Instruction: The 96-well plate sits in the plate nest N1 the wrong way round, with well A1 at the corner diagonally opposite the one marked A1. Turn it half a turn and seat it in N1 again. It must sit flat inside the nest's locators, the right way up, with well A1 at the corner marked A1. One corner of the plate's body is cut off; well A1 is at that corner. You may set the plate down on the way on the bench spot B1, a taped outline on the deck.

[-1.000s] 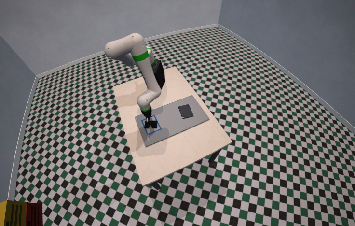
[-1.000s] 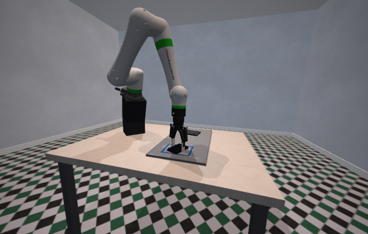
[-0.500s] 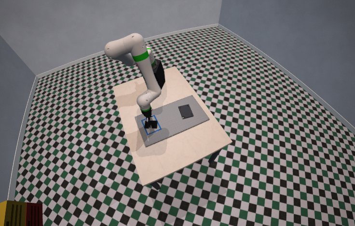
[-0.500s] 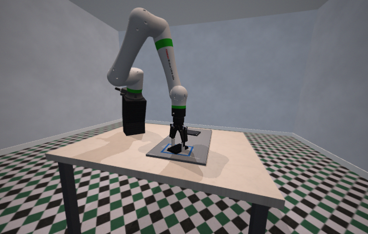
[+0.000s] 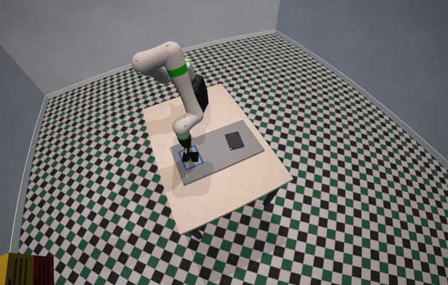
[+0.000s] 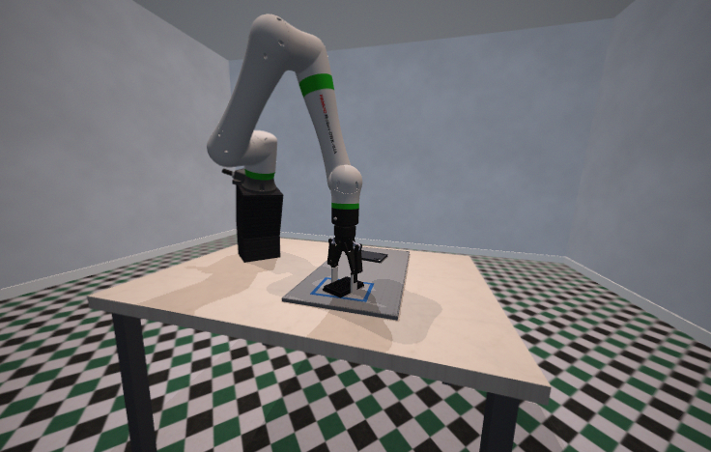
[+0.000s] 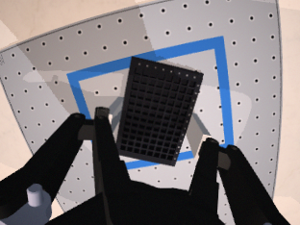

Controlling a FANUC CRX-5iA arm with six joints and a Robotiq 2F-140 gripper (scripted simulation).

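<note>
My hand is 39 cm to the right of the dark plate nest N1, 2 cm above it and 1 cm short of it. The rest, counted from my hand: black 96-well plate 2 cm below; white A1 mark 32 cm to the left, 7 cm ahead, 2 cm below.
</note>
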